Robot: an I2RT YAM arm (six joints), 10 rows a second.
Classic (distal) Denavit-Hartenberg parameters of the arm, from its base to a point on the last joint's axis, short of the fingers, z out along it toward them. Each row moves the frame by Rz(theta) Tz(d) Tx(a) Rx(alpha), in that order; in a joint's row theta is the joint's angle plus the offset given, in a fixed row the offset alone. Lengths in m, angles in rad.
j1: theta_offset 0; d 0.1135; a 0.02; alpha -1.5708
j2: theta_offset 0; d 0; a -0.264; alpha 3.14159
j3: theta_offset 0.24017; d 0; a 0.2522; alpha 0
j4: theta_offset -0.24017; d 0; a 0.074; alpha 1.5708
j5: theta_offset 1.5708; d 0; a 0; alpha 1.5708
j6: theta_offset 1.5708; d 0.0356; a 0; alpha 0
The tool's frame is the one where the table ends.
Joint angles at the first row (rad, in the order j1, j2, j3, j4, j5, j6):
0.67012, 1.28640, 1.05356, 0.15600, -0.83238, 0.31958
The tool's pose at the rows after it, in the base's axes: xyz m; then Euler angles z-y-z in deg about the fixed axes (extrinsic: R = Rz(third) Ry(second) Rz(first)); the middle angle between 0 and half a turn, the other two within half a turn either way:
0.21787, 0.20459, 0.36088, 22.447, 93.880, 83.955
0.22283, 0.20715, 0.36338, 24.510, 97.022, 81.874
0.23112, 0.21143, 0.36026, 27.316, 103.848, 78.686
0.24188, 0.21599, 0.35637, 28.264, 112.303, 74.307
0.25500, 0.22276, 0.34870, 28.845, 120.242, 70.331
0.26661, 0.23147, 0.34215, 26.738, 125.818, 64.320
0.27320, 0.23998, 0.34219, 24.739, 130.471, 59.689
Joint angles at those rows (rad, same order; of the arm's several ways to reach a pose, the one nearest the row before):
0.66891, 1.29110, 1.06359, 0.13083, -0.79404, 0.32271
0.66884, 1.31327, 1.11807, 0.02685, -0.75303, 0.31207
0.66945, 1.35811, 1.19732, -0.15196, -0.67945, 0.27629
0.66923, 1.42056, 1.29486, -0.34337, -0.57440, 0.22460
0.66993, 1.49846, 1.38442, -0.48795, -0.47476, 0.19913
0.67993, 1.56604, 1.45177, -0.55967, -0.35474, 0.19605
0.69547, 1.62344, 1.53404, -0.64730, -0.26117, 0.20171

